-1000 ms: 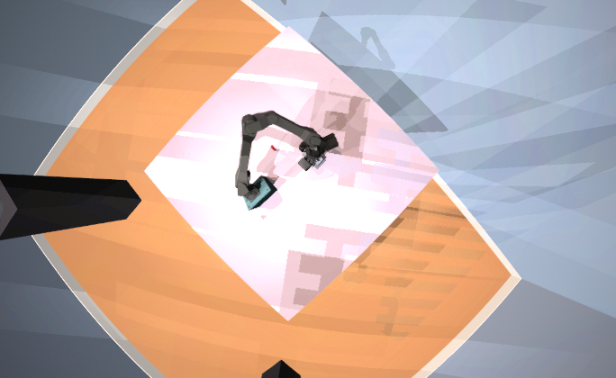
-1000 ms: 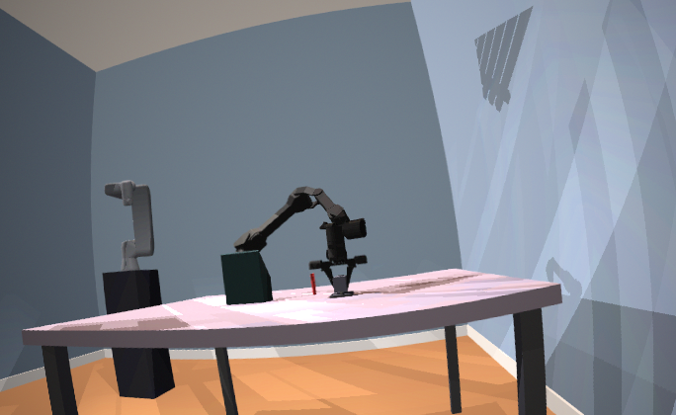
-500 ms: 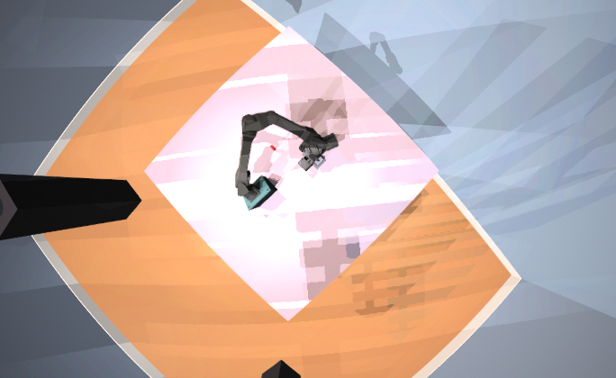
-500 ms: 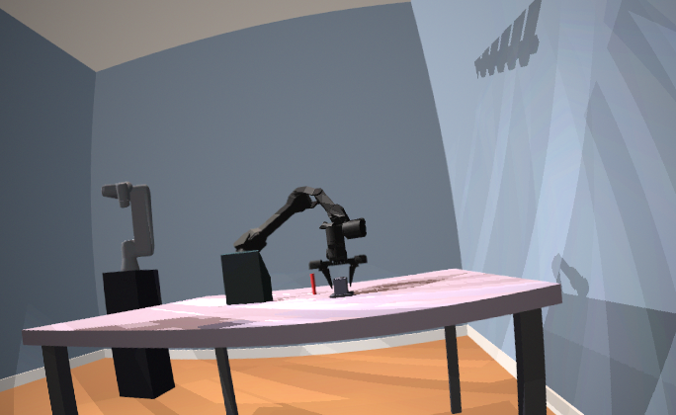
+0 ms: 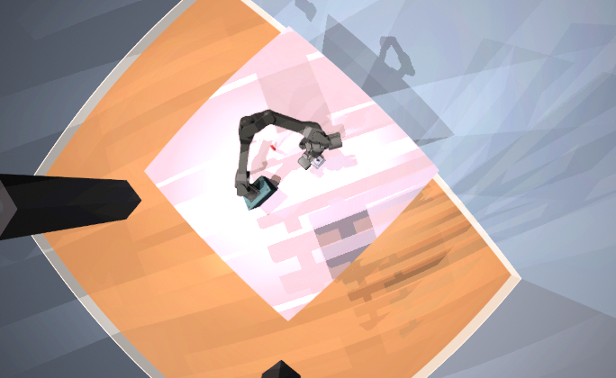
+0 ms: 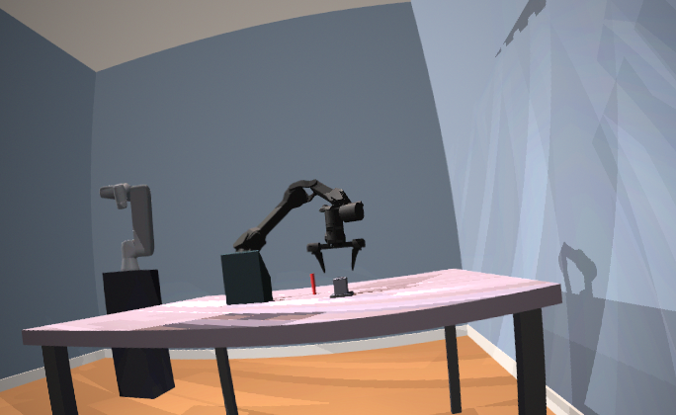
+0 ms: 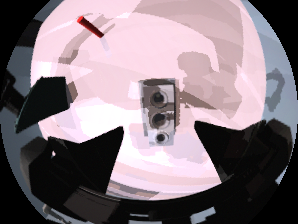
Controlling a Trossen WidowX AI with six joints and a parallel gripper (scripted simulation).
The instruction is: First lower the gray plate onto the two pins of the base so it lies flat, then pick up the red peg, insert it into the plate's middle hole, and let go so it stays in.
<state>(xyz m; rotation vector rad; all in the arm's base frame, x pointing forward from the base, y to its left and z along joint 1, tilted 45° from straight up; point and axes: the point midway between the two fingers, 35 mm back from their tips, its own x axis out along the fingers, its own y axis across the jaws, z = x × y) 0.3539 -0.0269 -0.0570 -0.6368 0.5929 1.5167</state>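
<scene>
Right now the gray plate is 30 mm below my gripper tip. Round my gripper tip: dark base: 70 mm below; red peg: 190 mm to the left, 120 mm behind, 40 mm below.
</scene>
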